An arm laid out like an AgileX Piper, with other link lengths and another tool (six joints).
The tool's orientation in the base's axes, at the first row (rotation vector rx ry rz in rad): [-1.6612, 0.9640, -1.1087]
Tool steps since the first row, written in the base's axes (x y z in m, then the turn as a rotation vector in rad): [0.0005, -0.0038, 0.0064, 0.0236, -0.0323, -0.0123]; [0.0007, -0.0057, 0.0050, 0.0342, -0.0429, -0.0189]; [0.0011, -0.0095, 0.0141, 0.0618, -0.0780, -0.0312]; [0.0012, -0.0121, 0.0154, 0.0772, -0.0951, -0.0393]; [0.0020, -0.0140, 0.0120, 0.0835, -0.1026, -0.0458]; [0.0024, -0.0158, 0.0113, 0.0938, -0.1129, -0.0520]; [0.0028, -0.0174, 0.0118, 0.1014, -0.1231, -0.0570]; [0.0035, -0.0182, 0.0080, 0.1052, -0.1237, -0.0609]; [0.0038, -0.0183, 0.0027, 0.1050, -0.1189, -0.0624]
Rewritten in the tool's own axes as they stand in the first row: [0.0053, -0.0050, -0.0018, 0.0336, 0.0184, 0.0168]; [0.0067, -0.0031, -0.0018, 0.0449, 0.0265, 0.0255]; [0.0126, -0.0106, -0.0042, 0.0822, 0.0453, 0.0454]; [0.0154, -0.0111, -0.0050, 0.1005, 0.0562, 0.0573]; [0.0165, -0.0074, -0.0040, 0.1076, 0.0638, 0.0627]; [0.0181, -0.0062, -0.0040, 0.1186, 0.0715, 0.0712]; [0.0198, -0.0063, -0.0041, 0.1290, 0.0784, 0.0768]; [0.0198, -0.0025, -0.0028, 0.1297, 0.0818, 0.0811]; [0.0187, 0.0025, -0.0015, 0.1248, 0.0818, 0.0824]
